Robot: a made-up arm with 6 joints. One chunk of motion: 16 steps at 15 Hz.
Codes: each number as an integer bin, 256 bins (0 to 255) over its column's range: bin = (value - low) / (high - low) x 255, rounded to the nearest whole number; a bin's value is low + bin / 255 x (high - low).
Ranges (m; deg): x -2.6..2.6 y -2.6..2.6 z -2.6..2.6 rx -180..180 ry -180..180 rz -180..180
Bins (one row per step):
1: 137 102 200 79 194 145
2: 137 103 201 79 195 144
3: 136 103 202 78 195 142
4: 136 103 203 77 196 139
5: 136 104 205 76 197 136
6: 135 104 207 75 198 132
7: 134 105 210 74 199 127
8: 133 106 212 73 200 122
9: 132 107 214 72 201 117
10: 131 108 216 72 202 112
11: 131 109 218 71 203 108
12: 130 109 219 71 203 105
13: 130 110 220 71 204 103
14: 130 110 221 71 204 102
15: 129 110 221 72 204 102
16: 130 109 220 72 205 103
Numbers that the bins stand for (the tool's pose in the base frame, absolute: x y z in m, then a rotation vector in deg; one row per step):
1: 0.1937 -0.5200 1.4784 -68.47 93.88 24.71
2: 0.1937 -0.4996 1.4988 -68.47 95.29 23.29
3: 0.1733 -0.4996 1.5192 -69.88 95.29 20.47
4: 0.1733 -0.4996 1.5396 -71.29 96.71 16.24
5: 0.1733 -0.4792 1.5804 -72.71 98.12 12.00
6: 0.1529 -0.4792 1.6212 -74.12 99.53 6.35
7: 0.1325 -0.4588 1.6824 -75.53 100.94 -0.71
8: 0.1122 -0.4384 1.7231 -76.94 102.35 -7.76
9: 0.0918 -0.4180 1.7639 -78.35 103.76 -14.82
10: 0.0714 -0.3976 1.8047 -78.35 105.18 -21.88
11: 0.0714 -0.3773 1.8455 -79.76 106.59 -27.53
12: 0.0510 -0.3773 1.8659 -79.76 106.59 -31.76
13: 0.0510 -0.3569 1.8863 -79.76 108.00 -34.59
14: 0.0510 -0.3569 1.9067 -79.76 108.00 -36.00
15: 0.0306 -0.3569 1.9067 -78.35 108.00 -36.00
16: 0.0510 -0.3773 1.8863 -78.35 109.41 -34.59

